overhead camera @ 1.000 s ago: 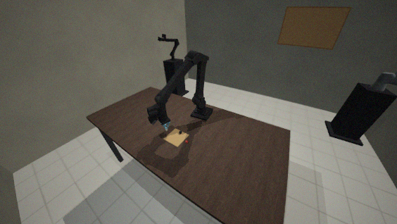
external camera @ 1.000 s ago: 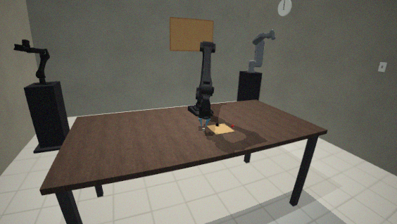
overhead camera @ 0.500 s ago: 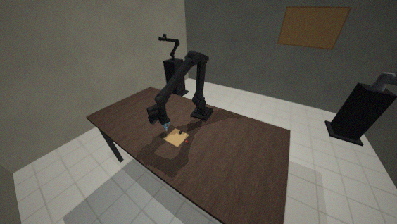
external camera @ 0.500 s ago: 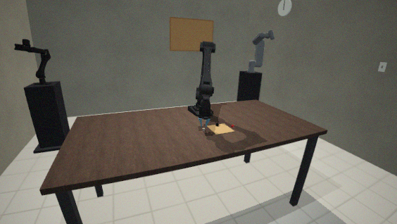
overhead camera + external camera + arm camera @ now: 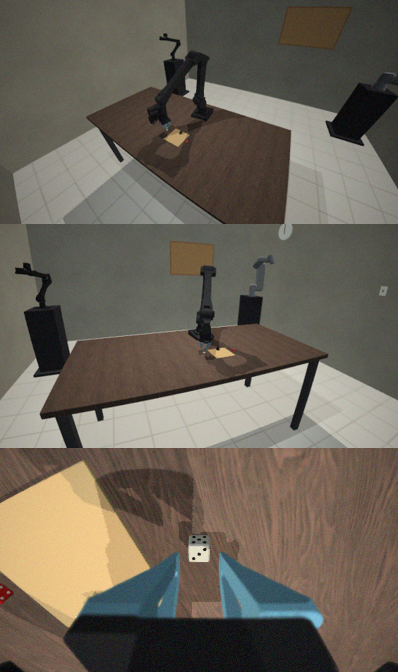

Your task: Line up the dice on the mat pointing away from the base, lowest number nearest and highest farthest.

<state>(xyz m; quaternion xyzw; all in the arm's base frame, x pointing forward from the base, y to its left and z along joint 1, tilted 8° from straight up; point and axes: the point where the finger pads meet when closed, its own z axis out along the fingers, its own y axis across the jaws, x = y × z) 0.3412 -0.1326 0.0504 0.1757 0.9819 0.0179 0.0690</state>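
My hand is 30 mm above the white die. From my hand the other things lie so: black die: 120 mm to the left, 40 mm behind, 20 mm below; then red die: 220 mm to the left, 30 mm below, 20 mm ahead; then tan mat: 120 mm to the left, 30 mm below, 10 mm ahead.
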